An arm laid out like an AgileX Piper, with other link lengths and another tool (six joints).
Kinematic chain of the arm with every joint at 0, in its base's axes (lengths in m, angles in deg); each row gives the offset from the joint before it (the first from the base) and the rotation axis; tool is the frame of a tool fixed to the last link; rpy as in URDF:
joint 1: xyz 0 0 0.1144 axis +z
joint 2: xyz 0 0 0 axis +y
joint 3: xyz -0.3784 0 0.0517 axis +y
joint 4: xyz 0.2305 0 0.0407 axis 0.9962 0 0.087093
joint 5: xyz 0 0 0 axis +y
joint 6: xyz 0.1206 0 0.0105 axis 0.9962 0 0.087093
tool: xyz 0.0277 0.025 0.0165 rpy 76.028 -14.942 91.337
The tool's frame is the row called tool.
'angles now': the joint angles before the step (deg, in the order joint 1, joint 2, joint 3, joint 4, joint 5, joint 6). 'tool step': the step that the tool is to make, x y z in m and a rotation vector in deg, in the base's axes. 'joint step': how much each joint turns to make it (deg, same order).
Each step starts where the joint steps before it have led.
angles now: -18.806 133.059 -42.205 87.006 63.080 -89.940
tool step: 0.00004 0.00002 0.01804 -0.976 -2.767 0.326
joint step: 0.000 -3.042 0.108 -0.328 0.000 0.001
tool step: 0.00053 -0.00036 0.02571 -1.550 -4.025 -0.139
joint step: -0.001 -4.361 0.001 0.078 -0.186 0.068
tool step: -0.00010 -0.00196 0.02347 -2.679 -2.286 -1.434
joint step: 0.000 -4.752 -0.001 -0.020 -1.988 2.087
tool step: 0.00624 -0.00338 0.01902 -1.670 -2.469 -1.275
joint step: 0.000 -3.025 -1.640 -0.094 -1.044 2.131
